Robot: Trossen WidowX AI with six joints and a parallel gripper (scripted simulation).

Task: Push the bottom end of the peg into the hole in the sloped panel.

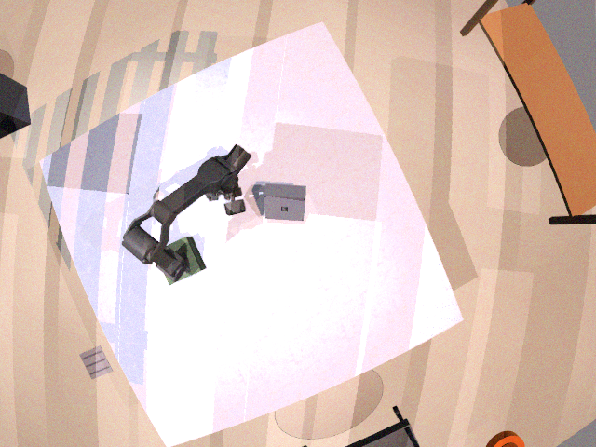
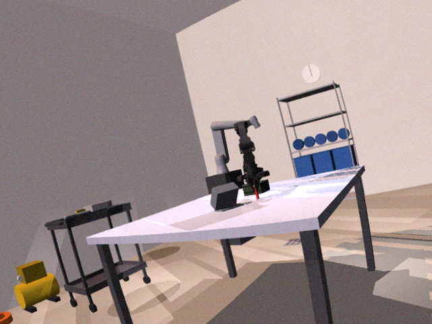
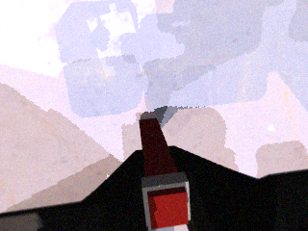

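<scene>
My gripper tip is 15 cm short of the panel, 10 cm to the left of it and 2 cm below it. The rest, counted from my gripper tip: red peg: 2 cm above.
</scene>
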